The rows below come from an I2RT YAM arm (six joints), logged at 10 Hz.
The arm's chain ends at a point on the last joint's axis. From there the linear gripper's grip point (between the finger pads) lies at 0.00 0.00 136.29 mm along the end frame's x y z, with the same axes.
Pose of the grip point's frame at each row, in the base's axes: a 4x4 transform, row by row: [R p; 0 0 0 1], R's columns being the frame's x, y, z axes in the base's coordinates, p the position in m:
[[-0.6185 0.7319 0.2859 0.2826], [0.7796 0.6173 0.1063 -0.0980], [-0.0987 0.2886 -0.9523 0.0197], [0 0 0 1]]
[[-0.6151 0.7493 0.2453 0.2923], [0.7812 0.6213 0.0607 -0.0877], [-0.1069 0.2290 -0.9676 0.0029], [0 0 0 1]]
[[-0.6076 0.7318 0.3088 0.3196], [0.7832 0.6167 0.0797 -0.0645], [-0.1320 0.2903 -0.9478 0.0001], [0 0 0 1]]
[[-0.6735 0.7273 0.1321 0.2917], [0.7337 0.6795 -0.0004 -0.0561], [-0.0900 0.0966 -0.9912 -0.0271], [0 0 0 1]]
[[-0.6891 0.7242 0.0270 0.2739], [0.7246 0.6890 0.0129 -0.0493], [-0.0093 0.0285 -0.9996 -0.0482], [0 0 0 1]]
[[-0.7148 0.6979 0.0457 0.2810], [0.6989 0.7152 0.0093 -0.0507], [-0.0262 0.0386 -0.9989 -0.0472], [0 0 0 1]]
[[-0.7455 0.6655 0.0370 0.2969], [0.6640 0.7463 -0.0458 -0.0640], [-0.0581 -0.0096 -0.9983 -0.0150], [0 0 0 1]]
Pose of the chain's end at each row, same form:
[[-0.6185 0.7319 0.2859 0.2436], [0.7796 0.6173 0.1063 -0.1125], [-0.0987 0.2886 -0.9523 0.1495], [0 0 0 1]]
[[-0.6151 0.7493 0.2453 0.2589], [0.7812 0.6213 0.0607 -0.0960], [-0.1069 0.2290 -0.9676 0.1348], [0 0 0 1]]
[[-0.6076 0.7318 0.3088 0.2775], [0.7832 0.6167 0.0797 -0.0754], [-0.1320 0.2903 -0.9478 0.1293], [0 0 0 1]]
[[-0.6735 0.7273 0.1321 0.2737], [0.7337 0.6795 -0.0004 -0.0560], [-0.0900 0.0966 -0.9912 0.1080], [0 0 0 1]]
[[-0.6891 0.7242 0.0270 0.2702], [0.7246 0.6890 0.0129 -0.0511], [-0.0093 0.0285 -0.9996 0.0880], [0 0 0 1]]
[[-0.7148 0.6979 0.0457 0.2748], [0.6989 0.7152 0.0093 -0.0520], [-0.0262 0.0386 -0.9989 0.0889], [0 0 0 1]]
[[-0.7455 0.6655 0.0370 0.2919], [0.6640 0.7463 -0.0458 -0.0578], [-0.0581 -0.0096 -0.9983 0.1211], [0 0 0 1]]

